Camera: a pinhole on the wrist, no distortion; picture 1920 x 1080 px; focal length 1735.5 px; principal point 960.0 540.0 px. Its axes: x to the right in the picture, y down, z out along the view. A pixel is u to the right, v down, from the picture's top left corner.
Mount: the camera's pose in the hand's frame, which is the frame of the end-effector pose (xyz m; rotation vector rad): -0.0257 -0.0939 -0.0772 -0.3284 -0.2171 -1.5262
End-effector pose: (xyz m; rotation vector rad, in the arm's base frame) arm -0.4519 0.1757 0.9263 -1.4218 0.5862 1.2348
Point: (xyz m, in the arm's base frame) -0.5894 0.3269 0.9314
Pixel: 568 540
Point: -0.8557 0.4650 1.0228
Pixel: 527 96
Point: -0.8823 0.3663 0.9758
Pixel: 159 91
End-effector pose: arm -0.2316 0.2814 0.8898 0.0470 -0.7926 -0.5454
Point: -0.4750 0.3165 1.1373
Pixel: 1270 553
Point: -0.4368 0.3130 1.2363
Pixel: 1170 860
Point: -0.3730 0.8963 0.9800
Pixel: outside the picture
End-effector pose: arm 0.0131 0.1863 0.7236 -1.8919 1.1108 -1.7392
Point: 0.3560 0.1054 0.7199
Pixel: 1413 674
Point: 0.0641 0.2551 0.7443
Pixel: 1238 195
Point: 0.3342 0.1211 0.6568
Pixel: 1225 458
